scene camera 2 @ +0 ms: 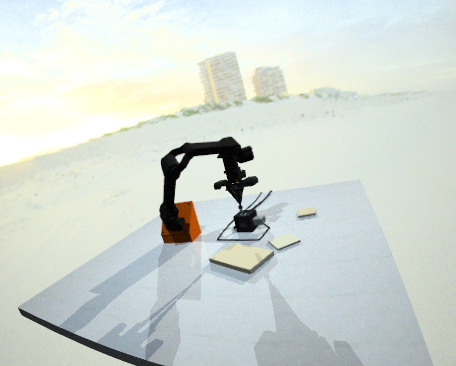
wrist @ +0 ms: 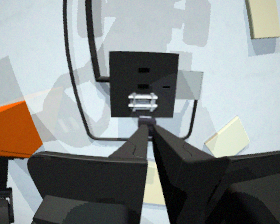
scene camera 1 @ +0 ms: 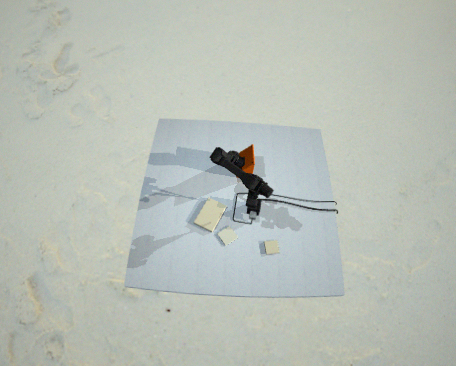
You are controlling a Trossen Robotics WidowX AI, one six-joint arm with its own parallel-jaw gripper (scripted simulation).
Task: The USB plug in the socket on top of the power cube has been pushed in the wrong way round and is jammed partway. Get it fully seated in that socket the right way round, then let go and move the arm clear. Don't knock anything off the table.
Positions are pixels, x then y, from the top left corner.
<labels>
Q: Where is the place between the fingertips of my gripper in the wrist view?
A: At 149, 130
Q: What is my gripper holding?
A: A USB plug.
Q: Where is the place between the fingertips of my gripper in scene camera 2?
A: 239, 202
</labels>
